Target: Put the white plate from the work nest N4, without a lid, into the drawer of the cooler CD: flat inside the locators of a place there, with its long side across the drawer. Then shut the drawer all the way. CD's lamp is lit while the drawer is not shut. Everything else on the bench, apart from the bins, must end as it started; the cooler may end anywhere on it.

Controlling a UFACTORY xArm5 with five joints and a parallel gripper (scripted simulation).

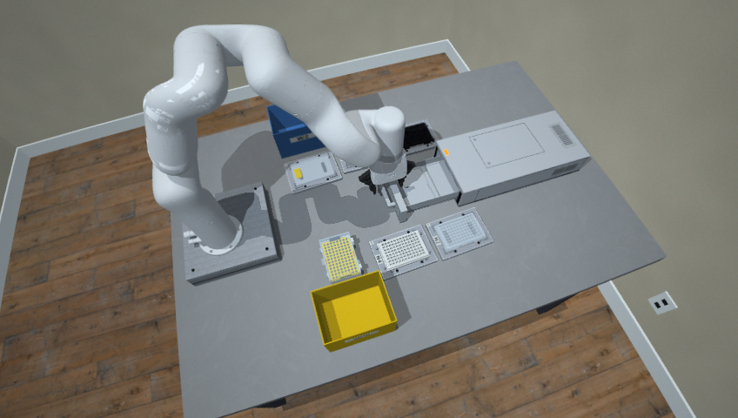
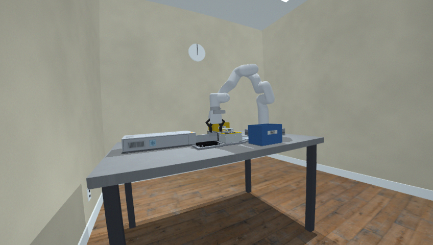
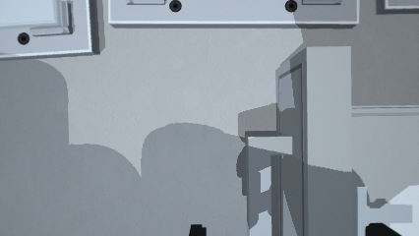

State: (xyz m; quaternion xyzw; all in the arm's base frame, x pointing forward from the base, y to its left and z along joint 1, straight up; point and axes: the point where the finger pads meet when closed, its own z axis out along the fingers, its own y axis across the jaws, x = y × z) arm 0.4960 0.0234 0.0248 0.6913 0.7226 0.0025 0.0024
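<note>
Now: the white well plate 190 mm to the right of my hand, 60 mm below it and 10 mm behind it. Also, from my hand: drawer 130 mm ahead, 40 mm below, 10 mm to the left; slotted nest 190 mm to the right, 70 mm below, 10 mm behind; yellow tip rack 180 mm to the left, 30 mm behind, 20 mm below.
</note>
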